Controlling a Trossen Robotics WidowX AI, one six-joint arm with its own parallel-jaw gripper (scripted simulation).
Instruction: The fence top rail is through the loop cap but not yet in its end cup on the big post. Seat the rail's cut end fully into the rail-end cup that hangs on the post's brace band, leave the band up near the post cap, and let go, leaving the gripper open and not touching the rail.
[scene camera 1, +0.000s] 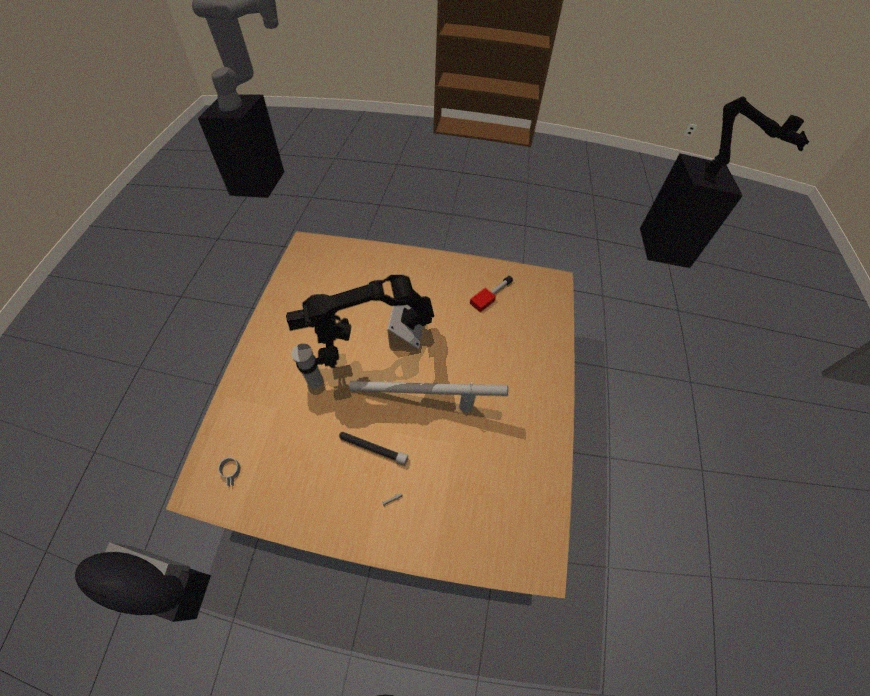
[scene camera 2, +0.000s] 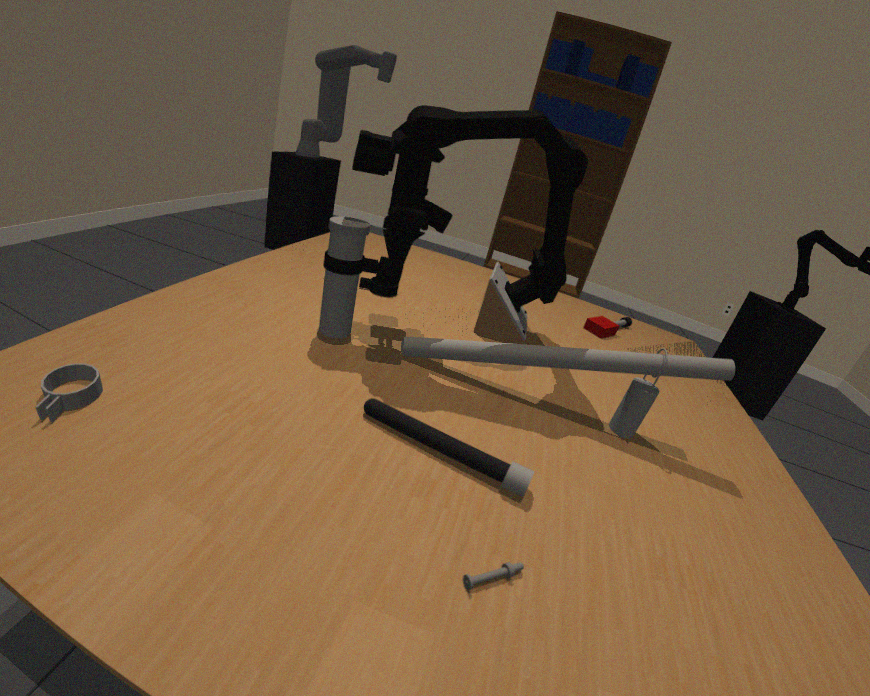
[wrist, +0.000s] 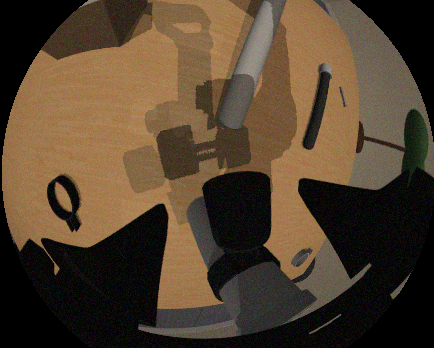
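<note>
I am holding nothing, and my gripper (scene camera 2: 395, 270) (scene camera 1: 332, 358) (wrist: 235, 199) is open. A grey top rail (scene camera 2: 475, 351) (scene camera 1: 387, 387) is in sight as well. There is also a short post (scene camera 2: 636, 403).
</note>
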